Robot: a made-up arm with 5 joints.
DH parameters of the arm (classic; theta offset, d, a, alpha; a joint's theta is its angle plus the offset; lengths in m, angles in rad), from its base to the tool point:
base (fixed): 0 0 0.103 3.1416
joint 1: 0 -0.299 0.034 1.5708
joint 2: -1.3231 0 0.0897 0
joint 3: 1.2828 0 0.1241 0
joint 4: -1.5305 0.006 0 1.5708
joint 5: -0.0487 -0.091 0 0
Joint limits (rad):
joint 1: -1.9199..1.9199
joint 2: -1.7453..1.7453
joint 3: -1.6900..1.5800
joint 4: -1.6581..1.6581
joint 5: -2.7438..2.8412
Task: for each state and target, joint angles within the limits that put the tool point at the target. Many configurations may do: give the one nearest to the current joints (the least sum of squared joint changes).
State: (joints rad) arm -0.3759 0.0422 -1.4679 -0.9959 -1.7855
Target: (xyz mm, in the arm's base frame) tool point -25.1 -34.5 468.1
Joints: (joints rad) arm -0.3083 -0.3976 -1.6900 -1.3315 -1.7855
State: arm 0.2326 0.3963 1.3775 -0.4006 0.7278
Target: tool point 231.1 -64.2 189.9
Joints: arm 0.5065 0.1002 1.3324 -0.5324 0.7278
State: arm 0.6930 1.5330 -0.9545 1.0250 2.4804
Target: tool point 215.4 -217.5 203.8
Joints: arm 1.1183 1.1557 -0.9605 1.3790 2.4804
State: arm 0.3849 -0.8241 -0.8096 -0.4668 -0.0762
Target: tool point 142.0 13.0 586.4
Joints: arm -0.1754 -0.6820 -0.4643 -0.4477 -0.0762
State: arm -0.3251 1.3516 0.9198 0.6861 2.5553
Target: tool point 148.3 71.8 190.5
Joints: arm -0.9372 0.5336 0.6178 1.2560 2.5553
